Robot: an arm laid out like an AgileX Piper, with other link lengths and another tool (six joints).
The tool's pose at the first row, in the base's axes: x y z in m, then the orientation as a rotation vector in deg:
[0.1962 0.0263 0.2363 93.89 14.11 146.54]
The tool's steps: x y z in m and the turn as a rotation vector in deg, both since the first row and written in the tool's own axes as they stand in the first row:
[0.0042 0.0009 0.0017 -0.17 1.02 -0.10]
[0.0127 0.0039 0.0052 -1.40 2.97 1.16]
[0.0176 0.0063 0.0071 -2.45 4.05 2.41]
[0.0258 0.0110 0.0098 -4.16 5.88 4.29]
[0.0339 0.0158 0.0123 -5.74 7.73 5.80]
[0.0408 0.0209 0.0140 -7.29 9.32 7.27]
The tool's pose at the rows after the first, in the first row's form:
[0.1960 0.0263 0.2409 92.51 14.04 147.31]
[0.1956 0.0250 0.2505 90.31 11.60 149.53]
[0.1953 0.0236 0.2561 89.23 9.33 151.01]
[0.1944 0.0206 0.2654 87.22 5.72 153.29]
[0.1933 0.0174 0.2746 84.97 2.56 155.29]
[0.1920 0.0137 0.2824 83.00 -0.58 156.98]

